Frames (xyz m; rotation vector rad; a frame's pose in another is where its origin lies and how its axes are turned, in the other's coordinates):
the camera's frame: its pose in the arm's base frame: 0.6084 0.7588 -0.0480 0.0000 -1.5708 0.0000
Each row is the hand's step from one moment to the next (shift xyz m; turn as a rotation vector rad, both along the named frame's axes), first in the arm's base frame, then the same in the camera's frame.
Working: the arm's base frame: its pose in the camera's frame: 0.0480 -0.7588 0.6084 0.0000 1.5708 0.0000

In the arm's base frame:
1: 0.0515 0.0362 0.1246 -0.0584 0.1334 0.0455
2: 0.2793 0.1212 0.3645 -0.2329 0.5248 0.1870
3: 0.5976 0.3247 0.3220 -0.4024 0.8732 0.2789
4: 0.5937 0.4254 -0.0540 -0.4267 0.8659 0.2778
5: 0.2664 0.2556 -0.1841 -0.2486 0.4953 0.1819
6: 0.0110 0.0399 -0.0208 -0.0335 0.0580 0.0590
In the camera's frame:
1: 0.1246 0.0362 -0.0515 0.0455 0.1334 0.0584
2: 0.3645 0.1212 -0.2793 0.1870 0.5248 0.2329
3: 0.3220 0.3247 -0.5976 0.2789 0.8732 0.4024
4: -0.0540 0.4254 -0.5937 0.2778 0.8659 0.4267
5: -0.1841 0.2556 -0.2664 0.1819 0.4953 0.2486
6: -0.0208 0.0399 -0.0110 0.0590 0.0580 0.0335

